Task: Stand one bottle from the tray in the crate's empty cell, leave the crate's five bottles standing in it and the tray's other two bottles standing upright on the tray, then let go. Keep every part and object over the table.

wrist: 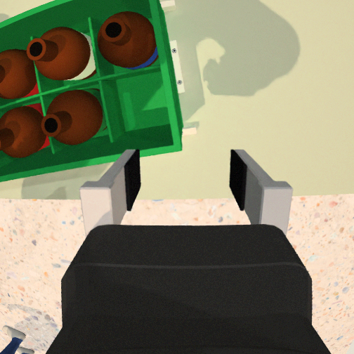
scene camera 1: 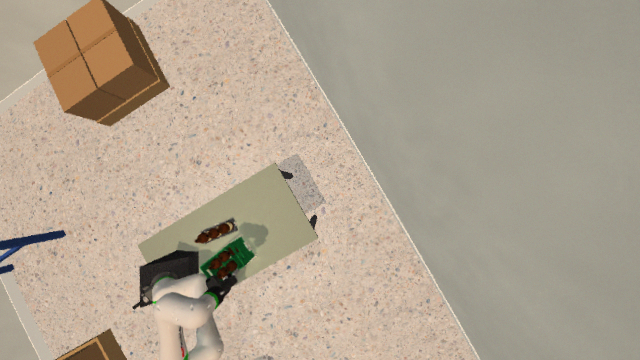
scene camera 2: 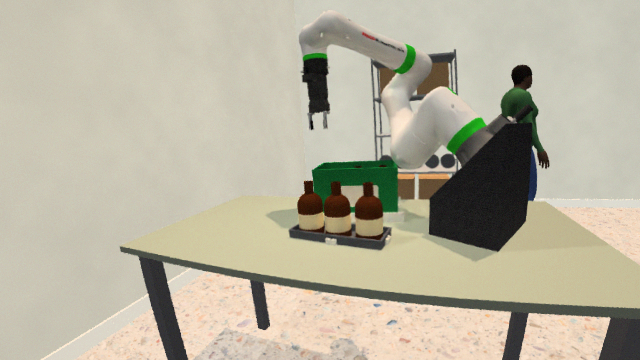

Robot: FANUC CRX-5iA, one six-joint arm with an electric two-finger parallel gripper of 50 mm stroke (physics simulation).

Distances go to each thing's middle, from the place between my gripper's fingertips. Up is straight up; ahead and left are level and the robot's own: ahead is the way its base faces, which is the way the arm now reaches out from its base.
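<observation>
I can see the brown bottle (scene camera 2: 310, 206), which is 28 cm to the left of my hand, 3 cm behind it and 22 cm below it.
</observation>
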